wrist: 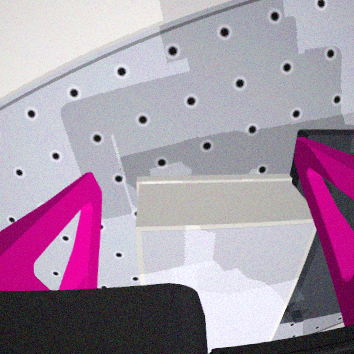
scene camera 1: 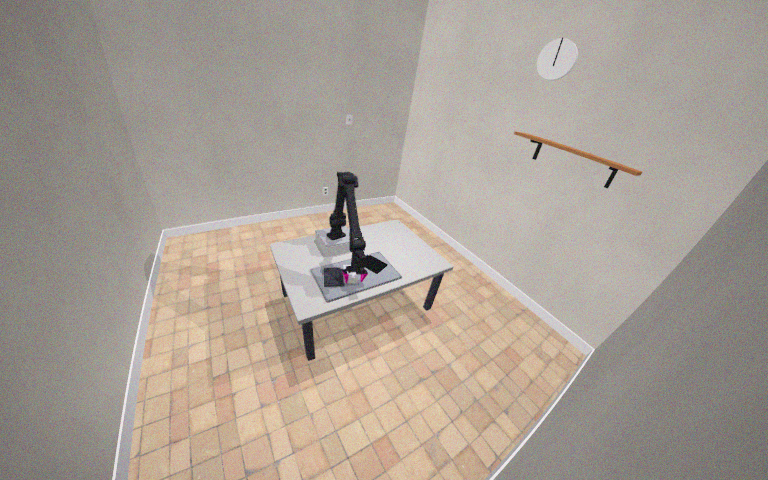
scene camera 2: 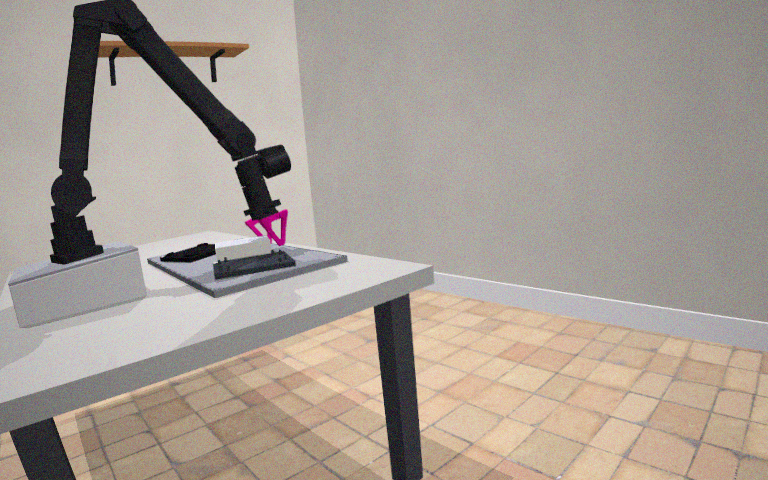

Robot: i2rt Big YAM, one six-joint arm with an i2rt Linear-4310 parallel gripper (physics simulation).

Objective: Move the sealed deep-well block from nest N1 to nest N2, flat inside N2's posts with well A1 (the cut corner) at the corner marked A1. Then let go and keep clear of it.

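Places are measured from the arm's base along level axes (x up, y ahead, z left), in millimetres.
Where they show: gripper, fingertip midpoint: (wrist: 193, 165) (scene camera 1: 353, 282) (scene camera 2: 275, 244); arm's base at its link origin: (scene camera 1: 336, 235) (scene camera 2: 77, 257).
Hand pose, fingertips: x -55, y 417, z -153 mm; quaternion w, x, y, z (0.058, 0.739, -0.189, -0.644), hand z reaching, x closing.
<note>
Each offset is from my fingertips to the top centre of the thing. Level surfaces: height alone.
The white deep-well block @[dz +30, dx +23, dy -75 mm] (scene camera 1: 353, 278) (scene camera 2: 240, 249) (wrist: 230, 260) lies beside the dark grey nest @[dz -64, dx +3, dy -123 mm] (scene camera 1: 333, 277) (scene camera 2: 254, 266) (wrist: 317, 287), on the side toward the black nest @[dz +229, dx -1, dy -82 mm] (scene camera 1: 374, 263) (scene camera 2: 189, 253). Whether it overlaps the grey nest's edge is unclear. I cannot read the nest labels or make out the cut corner. My gripper (scene camera 1: 355, 276) (scene camera 2: 276, 242) (wrist: 193, 165) is open, low over the block, its magenta fingers on either side of it in the wrist view. The right fingertip is over the grey nest's edge. No grip on the block shows.
Both nests sit on a perforated grey board @[dz +82, dx -18, dy -74 mm] (scene camera 1: 384, 278) (scene camera 2: 325, 258) (wrist: 125, 105) on the table @[dx -32 mm] (scene camera 1: 419, 249) (scene camera 2: 385, 274). The arm's base stands on a pale box (scene camera 1: 330, 243) (scene camera 2: 79, 291) behind the board. A wooden shelf (scene camera 1: 577, 151) (scene camera 2: 175, 49) is on the wall.
</note>
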